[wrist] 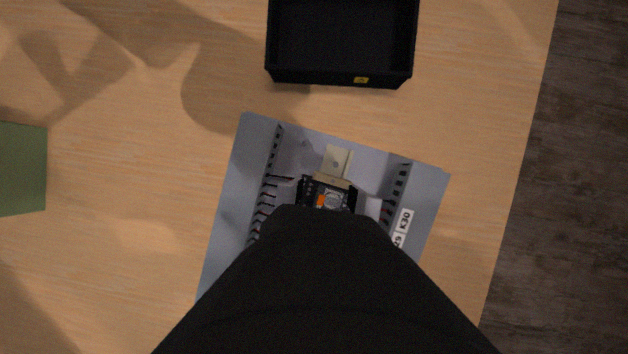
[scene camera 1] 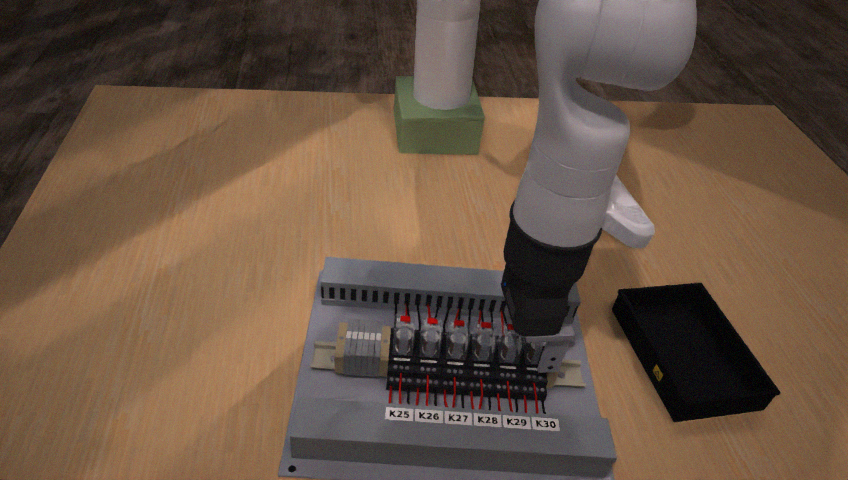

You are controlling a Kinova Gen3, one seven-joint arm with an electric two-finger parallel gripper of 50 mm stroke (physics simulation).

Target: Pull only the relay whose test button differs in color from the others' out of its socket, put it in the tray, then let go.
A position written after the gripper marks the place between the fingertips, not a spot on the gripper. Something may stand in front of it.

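Observation:
There's a grey panel (wrist: 372, 170) to be seen, and you get the gripper in scene camera 1 (scene camera 1: 539, 347) and in the wrist view too (wrist: 325, 191).

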